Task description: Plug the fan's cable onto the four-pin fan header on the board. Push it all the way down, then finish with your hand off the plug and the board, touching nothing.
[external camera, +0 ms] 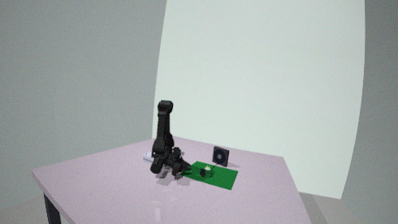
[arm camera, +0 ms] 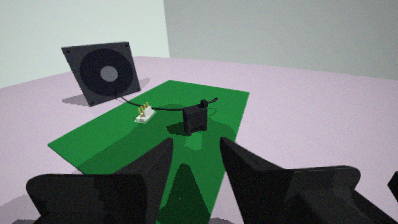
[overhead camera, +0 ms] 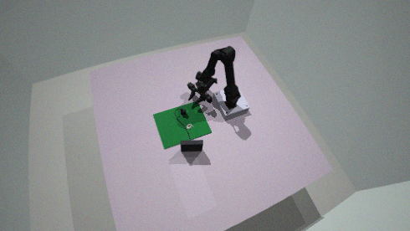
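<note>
Right now my gripper tip is 7 cm short of the black fan plug, 3 cm to the right of it and 3 cm above it. Round my gripper tip: white four-pin fan header: 13 cm to the left, 7 cm ahead, 5 cm below; green board: 10 cm ahead, 9 cm to the left, 7 cm below; black fan: 25 cm to the left, 12 cm ahead, 1 cm above.
</note>
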